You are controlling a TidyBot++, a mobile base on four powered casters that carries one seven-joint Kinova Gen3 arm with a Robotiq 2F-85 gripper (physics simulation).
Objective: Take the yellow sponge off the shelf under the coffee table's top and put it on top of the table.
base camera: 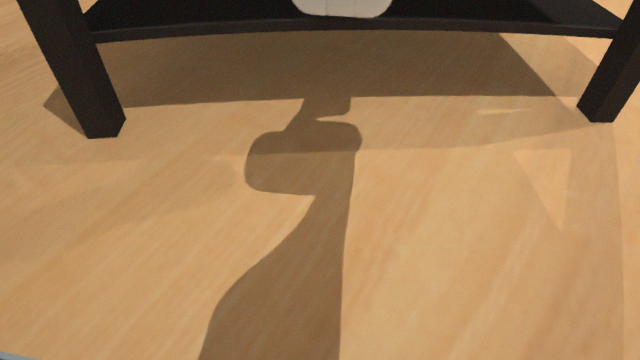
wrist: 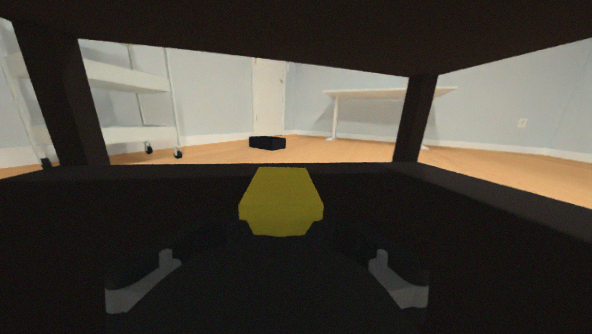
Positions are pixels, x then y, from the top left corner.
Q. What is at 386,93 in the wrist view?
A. A white desk.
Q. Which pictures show the dark coffee table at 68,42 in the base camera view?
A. The base camera view and the wrist view: all of them.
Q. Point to a door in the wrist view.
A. At 267,76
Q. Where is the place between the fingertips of my gripper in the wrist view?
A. At 282,214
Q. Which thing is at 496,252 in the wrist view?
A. A dark coffee table.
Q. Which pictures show the yellow sponge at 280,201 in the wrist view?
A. The wrist view only.
